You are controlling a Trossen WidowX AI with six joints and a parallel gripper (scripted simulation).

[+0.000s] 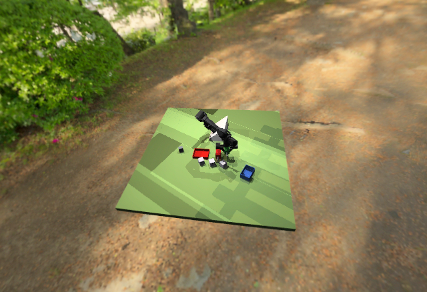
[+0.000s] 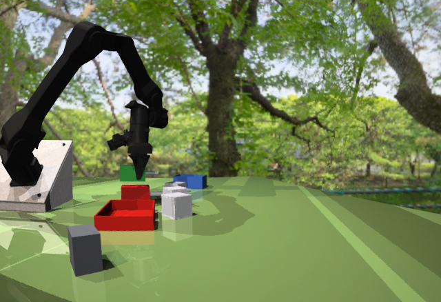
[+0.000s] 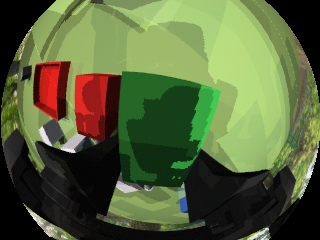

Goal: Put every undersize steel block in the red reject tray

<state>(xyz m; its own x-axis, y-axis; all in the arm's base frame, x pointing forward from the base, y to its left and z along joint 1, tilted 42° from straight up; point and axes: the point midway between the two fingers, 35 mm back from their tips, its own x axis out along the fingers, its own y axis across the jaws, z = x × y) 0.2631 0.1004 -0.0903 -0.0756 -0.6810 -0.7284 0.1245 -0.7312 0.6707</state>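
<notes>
My gripper tip is now 2 cm below the green GO gauge and 1 cm short of it. The rest, counted from my gripper tip: blue tray (18 cm to the left, 18 cm ahead, 4 cm below); red reject tray (24 cm to the right, 5 cm below); red block (7 cm to the right, 3 cm below, 3 cm ahead).
</notes>
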